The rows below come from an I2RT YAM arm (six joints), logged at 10 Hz.
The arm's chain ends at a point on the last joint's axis. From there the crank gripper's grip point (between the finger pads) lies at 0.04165 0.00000 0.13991 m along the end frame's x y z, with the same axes.
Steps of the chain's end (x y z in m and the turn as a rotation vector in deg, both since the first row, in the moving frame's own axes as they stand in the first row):
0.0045 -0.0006 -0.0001 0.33 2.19 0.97
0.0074 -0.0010 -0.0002 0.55 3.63 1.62
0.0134 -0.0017 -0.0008 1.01 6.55 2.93
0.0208 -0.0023 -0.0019 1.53 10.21 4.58
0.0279 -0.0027 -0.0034 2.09 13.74 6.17
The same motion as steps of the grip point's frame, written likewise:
0.0098 -0.0007 -0.0018 0.33 2.19 0.97
0.0162 -0.0010 -0.0031 0.55 3.63 1.62
0.0291 -0.0016 -0.0065 1.01 6.55 2.93
0.0449 -0.0016 -0.0115 1.53 10.21 4.58
0.0599 -0.0013 -0.0173 2.09 13.74 6.17

